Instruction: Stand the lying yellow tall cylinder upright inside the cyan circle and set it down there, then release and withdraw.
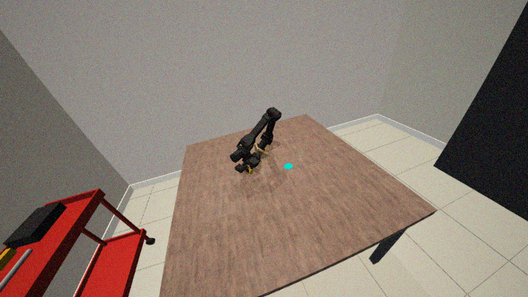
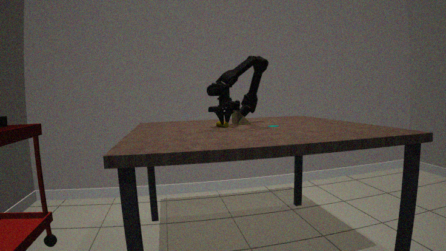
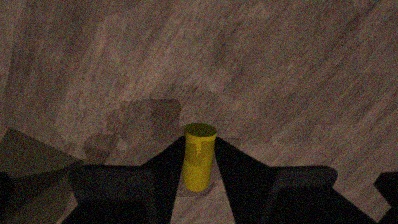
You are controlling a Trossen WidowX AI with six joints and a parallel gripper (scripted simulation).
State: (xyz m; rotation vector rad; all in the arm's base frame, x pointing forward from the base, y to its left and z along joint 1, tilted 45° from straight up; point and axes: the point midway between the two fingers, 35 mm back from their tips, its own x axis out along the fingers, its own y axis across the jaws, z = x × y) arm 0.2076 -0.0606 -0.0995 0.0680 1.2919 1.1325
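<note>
Right now my gripper tip is 2 cm short of the cyan circle, 27 cm to the right of it and 2 cm above it. Round my gripper tip: yellow cylinder: 2 cm behind, 1 cm to the right.
</note>
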